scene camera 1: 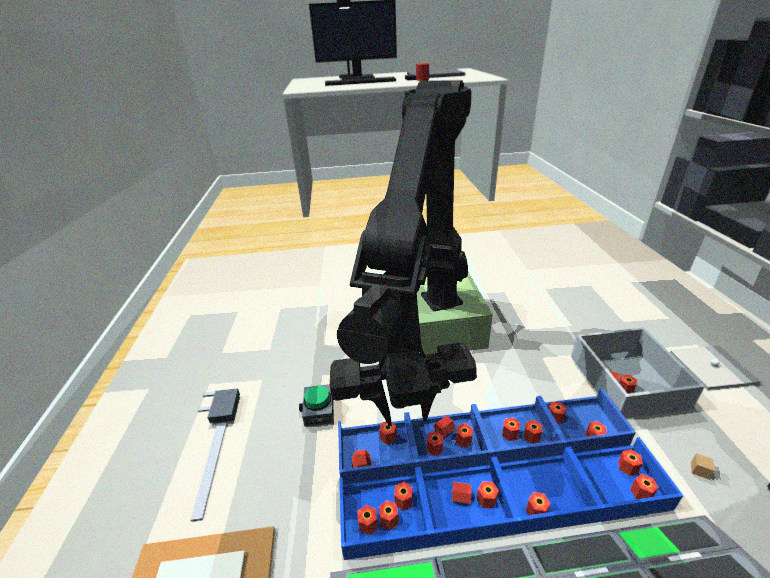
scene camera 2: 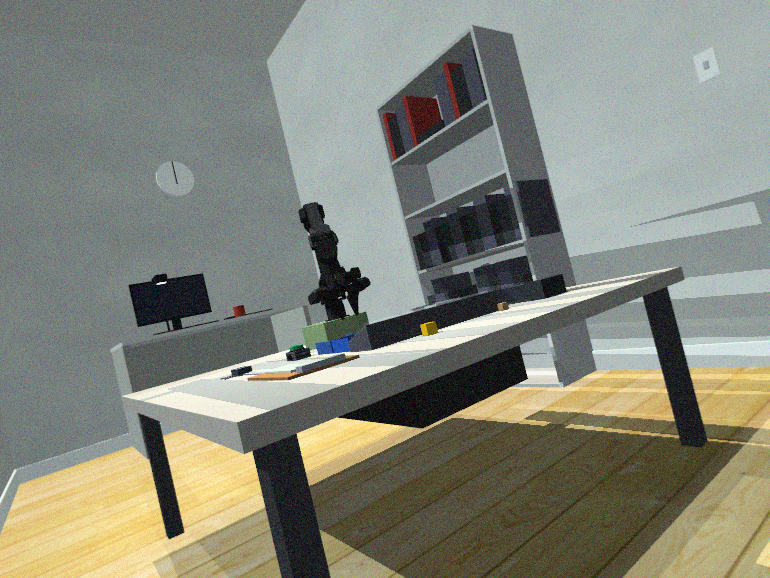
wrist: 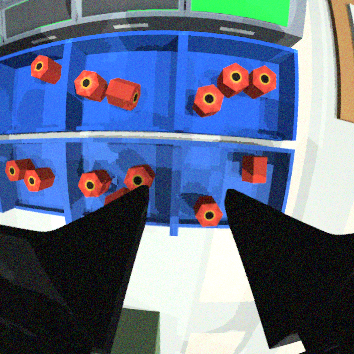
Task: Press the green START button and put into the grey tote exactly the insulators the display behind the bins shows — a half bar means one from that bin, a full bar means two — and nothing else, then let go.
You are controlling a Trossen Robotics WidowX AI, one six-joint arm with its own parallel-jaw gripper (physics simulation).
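Pixels of known places: gripper, between the fingertips: (scene camera 1: 407, 421) (scene camera 2: 350, 317) (wrist: 187, 194); arm's base, origin of its link: (scene camera 1: 441, 299) (scene camera 2: 337, 318).
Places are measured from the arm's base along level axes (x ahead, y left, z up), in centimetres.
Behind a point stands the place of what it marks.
My gripper (scene camera 1: 408, 421) {x 25.3, y -16.9, z -0.2 cm} (wrist: 187, 194) {x 25.3, y -16.9, z -0.2 cm} is partly open and empty, its fingertips above the robot-side row of blue bins (scene camera 1: 435, 536) (wrist: 182, 90). In the wrist view one insulator (wrist: 208, 215) {x 21.3, y -18.6, z -5.4 cm} shows between the fingertips, below them, in the end bin; another insulator (wrist: 254, 169) {x 25.0, y -23.4, z -5.5 cm} lies on its side there. One fingertip is over the neighbouring bin, near an upright insulator (wrist: 138, 178) {x 25.8, y -12.9, z -5.4 cm}. The grey tote (scene camera 1: 668, 401) {x 32.1, y 24.5, z -5.4 cm} holds red insulators (scene camera 1: 628, 382) {x 26.8, y 21.8, z -5.3 cm}. The green START button (scene camera 1: 316, 396) {x 12.3, y -28.0, z -4.4 cm} (scene camera 2: 296, 347) {x 13.3, y -29.1, z -4.9 cm} stands beside the bins. The display shows green bars (scene camera 1: 649, 542) (wrist: 240, 11); part of it is cut off.
A wooden block (scene camera 1: 702, 465) (scene camera 2: 502, 306) lies beyond the bins' right end. A flat lid with a knob (scene camera 1: 714, 362) {x 27.4, y 40.9, z -6.7 cm} is beside the tote. A caliper (scene camera 1: 210, 469) {x 17.5, y -45.4, z -8.0 cm} lies left of the button. A yellow block (scene camera 2: 429, 328) {x 56.6, y -22.1, z -6.8 cm} shows in scene camera 2.
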